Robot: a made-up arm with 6 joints.
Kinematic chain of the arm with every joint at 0, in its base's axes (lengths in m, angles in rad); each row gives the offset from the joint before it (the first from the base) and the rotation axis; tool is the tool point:
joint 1: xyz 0 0 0.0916 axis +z
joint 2: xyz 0 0.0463 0 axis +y
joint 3: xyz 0 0 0.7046 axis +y
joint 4: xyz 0 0 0.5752 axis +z
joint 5: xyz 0 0 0 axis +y
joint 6: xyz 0 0 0.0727 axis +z
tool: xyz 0 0 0
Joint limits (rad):
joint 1: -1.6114..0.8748
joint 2: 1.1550..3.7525
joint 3: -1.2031..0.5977
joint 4: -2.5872..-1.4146
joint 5: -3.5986..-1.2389
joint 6: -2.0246..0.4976
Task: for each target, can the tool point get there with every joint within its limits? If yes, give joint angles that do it. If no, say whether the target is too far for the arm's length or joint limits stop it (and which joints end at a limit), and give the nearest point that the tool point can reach.
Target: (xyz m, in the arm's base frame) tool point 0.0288 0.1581 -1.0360
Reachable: yes | joints 0.5607 3.4675 -0.9453 -1.5031 -1.6623 -0.4113
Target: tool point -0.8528 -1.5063 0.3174
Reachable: no: too far | nearest point -0.0346 -1.2013 0.2678 | short by 0.875 m
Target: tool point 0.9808 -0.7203 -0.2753
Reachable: yes | joints -0.7135 1.9725 -0.3314 -2.3613 -1.6492 -1.7770
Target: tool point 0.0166 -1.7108 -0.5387
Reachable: no: too far | nearest point 0.0327 -1.2279 -0.3605 | short by 0.515 m
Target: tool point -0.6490 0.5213 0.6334
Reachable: no: joint limits stop it (at a limit: joint 1, joint 2, joint 3, joint 4) | nearest point 0.3014 0.5395 0.9277 | short by 0.995 m
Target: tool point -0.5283 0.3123 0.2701
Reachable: no: joint limits stop it (at a limit: joint 2, joint 3, joint 4) | nearest point -0.7861 0.4647 -0.6300 | short by 0.949 m
